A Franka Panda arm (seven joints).
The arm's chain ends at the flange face. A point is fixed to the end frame.
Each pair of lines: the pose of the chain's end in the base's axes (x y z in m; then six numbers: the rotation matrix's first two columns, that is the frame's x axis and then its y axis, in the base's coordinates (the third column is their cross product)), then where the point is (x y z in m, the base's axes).
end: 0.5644 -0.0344 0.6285 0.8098 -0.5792 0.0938 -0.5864 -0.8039 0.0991
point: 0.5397 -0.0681 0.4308
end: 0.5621 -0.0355 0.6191 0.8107 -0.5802 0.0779 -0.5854 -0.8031 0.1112
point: 0.5334 -0.0693 0.4219
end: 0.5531 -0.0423 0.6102 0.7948 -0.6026 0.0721 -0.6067 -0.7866 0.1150
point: 0.5221 -0.0752 0.4132
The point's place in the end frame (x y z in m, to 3 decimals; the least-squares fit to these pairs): -0.019 0.022 0.200
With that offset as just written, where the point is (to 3 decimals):
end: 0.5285 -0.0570 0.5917 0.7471 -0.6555 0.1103 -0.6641 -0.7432 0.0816
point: 0.505 -0.088 0.393
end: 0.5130 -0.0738 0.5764 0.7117 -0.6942 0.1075 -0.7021 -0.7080 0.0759
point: 0.489 -0.102 0.378
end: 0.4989 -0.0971 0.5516 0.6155 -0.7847 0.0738 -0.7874 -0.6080 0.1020
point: 0.463 -0.120 0.354
